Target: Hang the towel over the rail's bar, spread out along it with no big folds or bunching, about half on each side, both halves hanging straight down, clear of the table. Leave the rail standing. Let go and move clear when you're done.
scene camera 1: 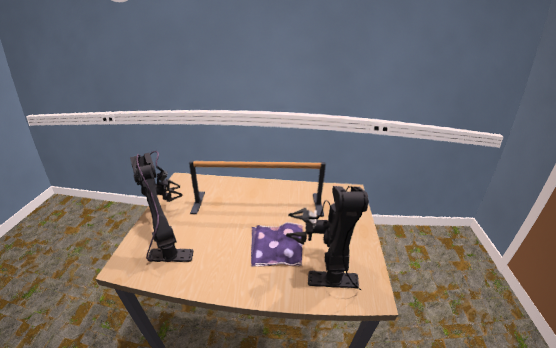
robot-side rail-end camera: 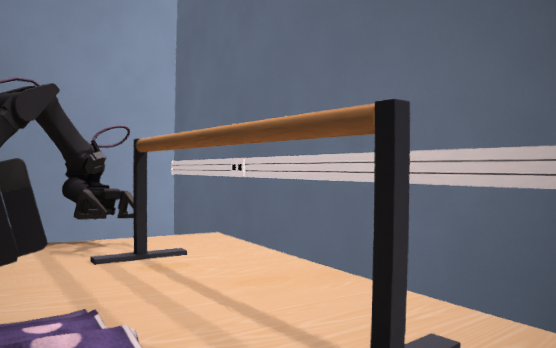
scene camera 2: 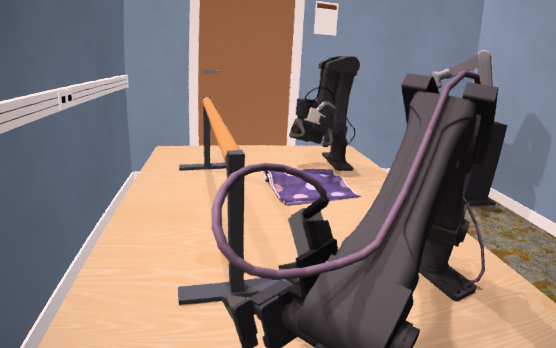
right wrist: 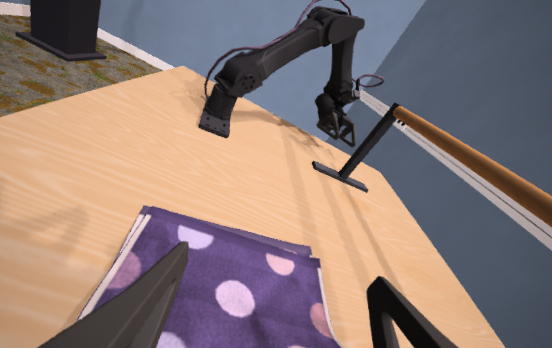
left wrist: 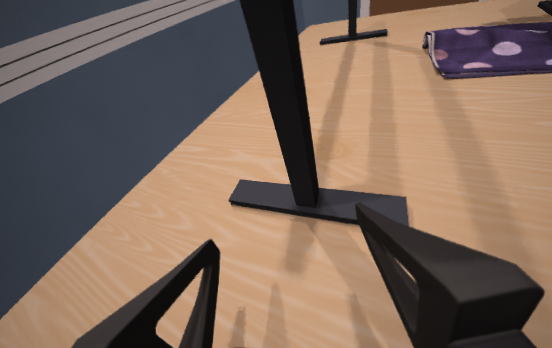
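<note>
The purple towel with pale dots (scene camera 1: 267, 253) (scene camera 2: 310, 187) (robot-side rail-end camera: 55, 337) (left wrist: 480, 55) (right wrist: 210, 270) lies folded on the table, in front of the rail. The rail's orange bar (scene camera 1: 257, 164) (scene camera 2: 220, 127) (robot-side rail-end camera: 260, 128) (right wrist: 470, 157) is bare, and the rail stands upright. My left gripper (scene camera 1: 179, 190) (robot-side rail-end camera: 113, 216) (left wrist: 282, 229) (right wrist: 346, 142) is open and empty, beside the left post in scene camera 1, with a gap between them. My right gripper (scene camera 1: 289, 225) (right wrist: 284, 267) is open and empty above the towel's right back part in scene camera 1.
The rail's near post (left wrist: 287, 115) rises from a flat foot (left wrist: 260, 192) in the left wrist view. The other post (scene camera 1: 321, 185) stands behind the right arm in scene camera 1. The wooden table (scene camera 1: 220, 280) carries both arm bases, and a blue wall (scene camera 1: 280, 65) is behind it.
</note>
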